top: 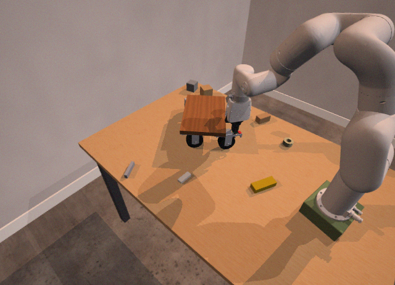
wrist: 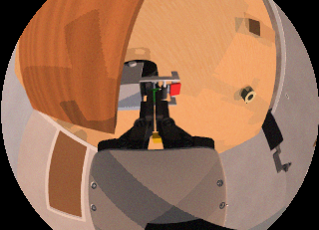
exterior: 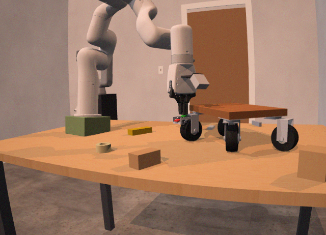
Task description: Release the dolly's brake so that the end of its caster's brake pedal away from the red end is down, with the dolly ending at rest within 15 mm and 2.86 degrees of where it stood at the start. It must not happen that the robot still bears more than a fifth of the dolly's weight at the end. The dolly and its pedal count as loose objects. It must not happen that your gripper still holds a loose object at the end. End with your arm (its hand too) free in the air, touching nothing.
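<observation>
Now: the brake pedal 4 cm below my hand and 1 cm to the right of it. From my hand the other things lie so: brown block 28 cm to the right, 10 cm below, 4 cm ahead; tape roll 23 cm to the right, 16 cm behind, 11 cm below; yellow block 24 cm behind, 11 cm below, 7 cm to the left.
</observation>
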